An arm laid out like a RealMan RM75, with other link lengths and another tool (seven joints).
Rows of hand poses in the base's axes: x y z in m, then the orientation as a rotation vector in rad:
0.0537, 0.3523, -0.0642, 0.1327, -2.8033, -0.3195
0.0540, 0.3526, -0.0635, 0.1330, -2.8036, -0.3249
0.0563, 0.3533, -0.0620, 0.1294, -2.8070, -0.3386
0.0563, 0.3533, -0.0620, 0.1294, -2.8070, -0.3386
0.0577, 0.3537, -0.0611, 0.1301, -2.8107, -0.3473
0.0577, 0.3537, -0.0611, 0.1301, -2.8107, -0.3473
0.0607, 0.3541, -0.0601, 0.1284, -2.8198, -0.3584
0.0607, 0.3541, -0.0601, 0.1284, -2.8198, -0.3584
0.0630, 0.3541, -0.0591, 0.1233, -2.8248, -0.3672
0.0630, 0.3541, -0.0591, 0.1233, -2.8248, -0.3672
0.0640, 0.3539, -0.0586, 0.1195, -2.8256, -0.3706
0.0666, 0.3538, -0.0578, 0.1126, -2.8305, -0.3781
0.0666, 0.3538, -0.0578, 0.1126, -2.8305, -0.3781
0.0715, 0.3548, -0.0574, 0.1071, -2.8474, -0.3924
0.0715, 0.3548, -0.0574, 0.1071, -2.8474, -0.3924
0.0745, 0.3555, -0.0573, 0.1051, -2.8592, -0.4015
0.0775, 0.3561, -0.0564, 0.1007, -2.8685, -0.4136
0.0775, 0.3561, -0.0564, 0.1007, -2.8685, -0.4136
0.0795, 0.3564, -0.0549, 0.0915, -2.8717, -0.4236
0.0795, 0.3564, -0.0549, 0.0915, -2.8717, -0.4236
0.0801, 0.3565, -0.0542, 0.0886, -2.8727, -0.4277
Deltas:
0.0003, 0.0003, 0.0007, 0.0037, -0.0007, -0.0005
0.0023, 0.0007, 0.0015, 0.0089, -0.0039, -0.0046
0.0000, 0.0000, 0.0000, 0.0000, 0.0000, 0.0000
0.0014, 0.0004, 0.0009, 0.0059, -0.0044, -0.0011
0.0000, 0.0000, 0.0000, 0.0000, 0.0000, 0.0000
0.0030, 0.0004, 0.0010, 0.0070, -0.0096, -0.0038
0.0000, 0.0000, 0.0000, 0.0000, 0.0000, 0.0000
0.0023, 0.0000, 0.0010, 0.0053, -0.0050, -0.0052
0.0000, 0.0000, 0.0000, 0.0000, 0.0000, 0.0000
0.0010, -0.0002, 0.0005, 0.0019, -0.0006, -0.0031
0.0026, -0.0001, 0.0008, 0.0042, -0.0046, -0.0062
0.0000, 0.0000, 0.0000, 0.0000, 0.0000, 0.0000
0.0049, 0.0010, 0.0004, 0.0083, -0.0173, -0.0078
0.0000, 0.0000, 0.0000, 0.0000, 0.0000, 0.0000
0.0030, 0.0007, 0.0001, 0.0053, -0.0122, -0.0041
0.0030, 0.0006, 0.0009, 0.0072, -0.0098, -0.0056
0.0000, 0.0000, 0.0000, 0.0000, 0.0000, 0.0000
0.0020, 0.0003, 0.0015, 0.0058, -0.0030, -0.0076
0.0000, 0.0000, 0.0000, 0.0000, 0.0000, 0.0000
0.0006, 0.0001, 0.0007, 0.0025, -0.0011, -0.0025

